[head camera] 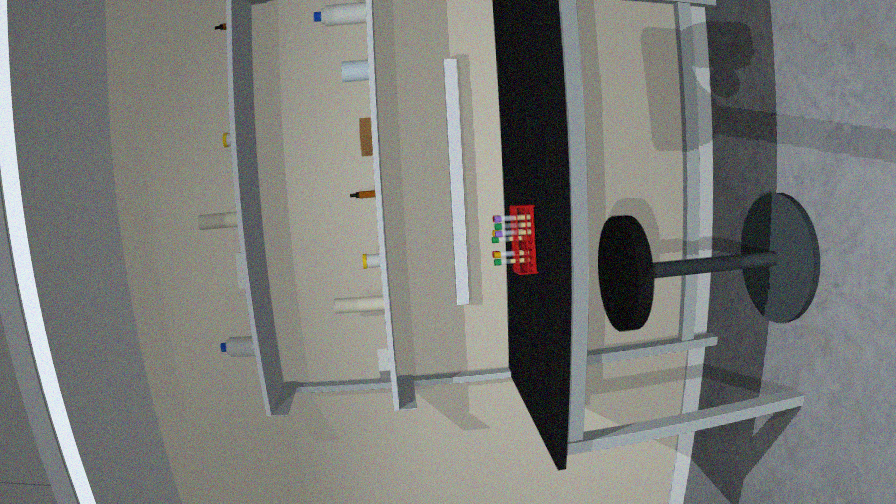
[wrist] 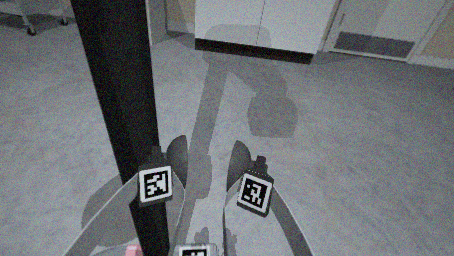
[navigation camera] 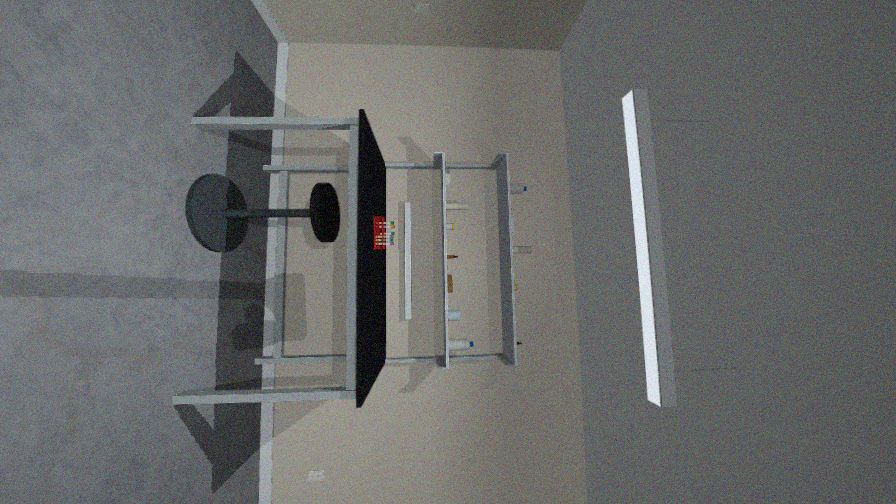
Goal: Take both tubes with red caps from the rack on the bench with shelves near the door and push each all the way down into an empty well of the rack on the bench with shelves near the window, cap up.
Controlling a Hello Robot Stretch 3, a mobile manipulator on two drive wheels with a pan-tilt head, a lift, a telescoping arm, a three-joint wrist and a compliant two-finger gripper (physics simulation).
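Frame: origin at the robot's base, x down, y left, z ahead, level; centimetres.
Seen in the pictures: gripper, between the fingertips: [wrist: 209,155].
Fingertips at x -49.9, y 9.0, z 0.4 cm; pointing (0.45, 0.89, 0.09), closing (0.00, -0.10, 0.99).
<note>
Offsets run from my fingertips to a thing's top centre. "*": to the spot under its first point. Level surfaces: height alone.
A red rack @(dx -47.3, dy +1.7, dz +180.1 cm) [head camera: 525,268] [navigation camera: 378,232] stands on the black bench top @(dx -41.6 cm) [head camera: 532,125] [navigation camera: 370,300] of a bench with two shelves. It holds several upright tubes with purple caps @(* dx -52.7, dy -4.9, dz +175.8 cm) [head camera: 497,218], green caps @(* dx -52.8, dy +8.1, dz +180.4 cm) [head camera: 497,262] and a yellow-orange cap @(* dx -52.9, dy +5.7, dz +180.3 cm) [head camera: 496,254] with a reddish edge; I cannot tell whether a red cap is among them. Neither the door nor the window shows beside this bench, so I cannot tell which bench it is. My gripper [wrist: 209,155] is open, with floor between its fingertips, and points away from the rack.
A round black stool @(dx -16.2, dy +14.2, dz +177.2 cm) [head camera: 626,272] [navigation camera: 325,212] stands in front of the bench. Bottles and boxes stand on the shelves [head camera: 382,188] [navigation camera: 445,250]. In the wrist view, a black mast [wrist: 117,75] stands left of the gripper, with a white cabinet [wrist: 227,20] and a door [wrist: 385,25] beyond.
</note>
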